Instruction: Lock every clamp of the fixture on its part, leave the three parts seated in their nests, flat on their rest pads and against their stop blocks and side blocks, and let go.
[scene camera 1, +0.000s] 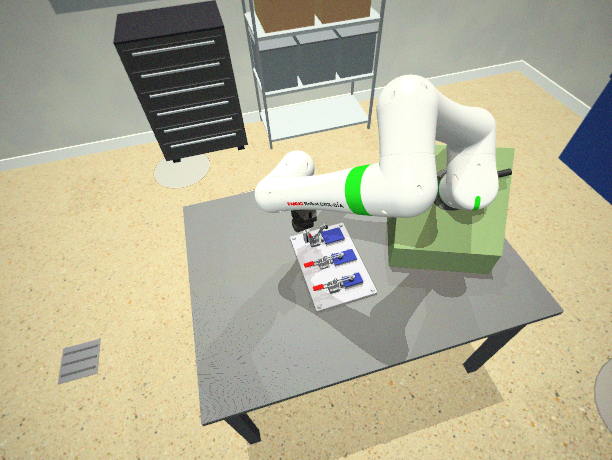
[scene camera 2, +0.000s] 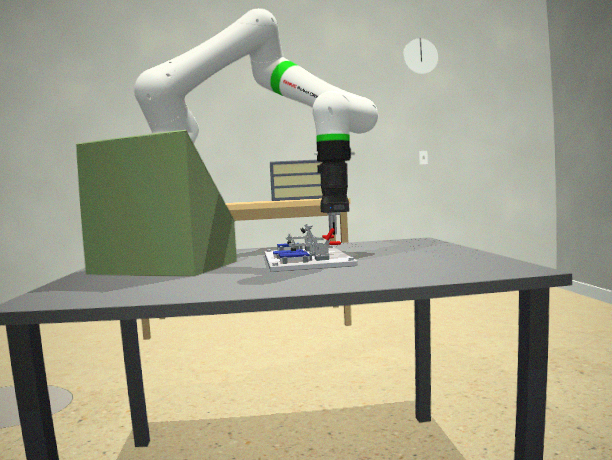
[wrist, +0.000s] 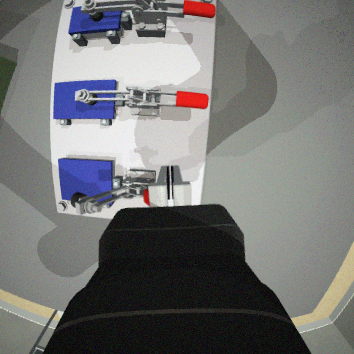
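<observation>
Three blue parts (scene camera 1: 331, 237) (scene camera 1: 351, 256) (scene camera 1: 354, 283) (wrist: 85, 175) (wrist: 64, 100) (wrist: 80, 24) lie in the nests of a white fixture plate (scene camera 1: 345, 297) (wrist: 100, 60). The middle clamp (scene camera 1: 326, 262) (wrist: 144, 97) and the far clamp in the wrist view (wrist: 151, 20) have level arms over their parts and red handles lying low. The clamp nearest the gripper (scene camera 2: 316, 245) (wrist: 131, 189) has its arm tilted up off its part and its red handle (scene camera 2: 328, 234) (wrist: 146, 196) part-raised. My gripper (scene camera 2: 333, 232) (wrist: 169, 175) is shut and empty, beside that handle, which it partly hides. Pad contact is too small to tell.
The fixture stands on a grey table (scene camera 1: 240, 325) (scene camera 2: 425, 265). The green robot base block (scene camera 1: 450, 240) (scene camera 2: 135, 205) stands on the table beside the fixture. The other two clamps rise from the plate near the gripper. A drawer cabinet (scene camera 1: 185, 90) and a shelf rack (scene camera 1: 266, 112) stand behind the table.
</observation>
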